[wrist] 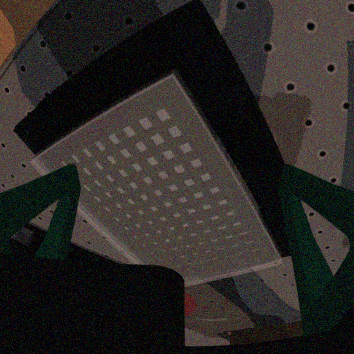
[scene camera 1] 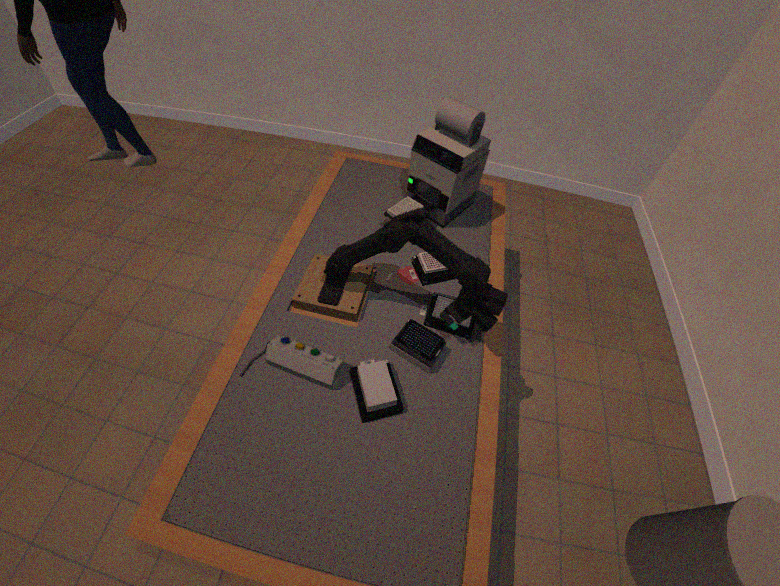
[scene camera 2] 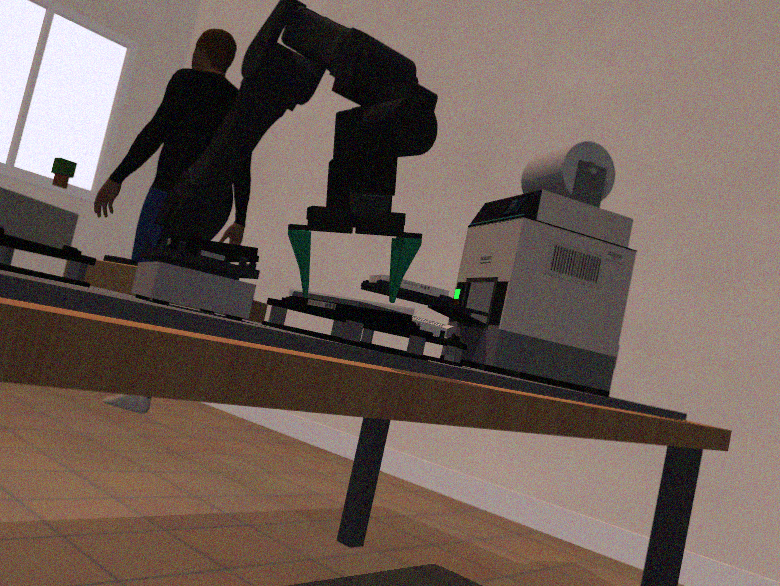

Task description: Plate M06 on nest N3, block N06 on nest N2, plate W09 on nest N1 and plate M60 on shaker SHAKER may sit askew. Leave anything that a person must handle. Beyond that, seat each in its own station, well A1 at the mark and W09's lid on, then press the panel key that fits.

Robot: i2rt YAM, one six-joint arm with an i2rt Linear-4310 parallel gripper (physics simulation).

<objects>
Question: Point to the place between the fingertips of the gripper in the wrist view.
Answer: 179,175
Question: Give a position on a white plate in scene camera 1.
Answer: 377,388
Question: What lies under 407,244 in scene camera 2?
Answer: The gripper.
</objects>
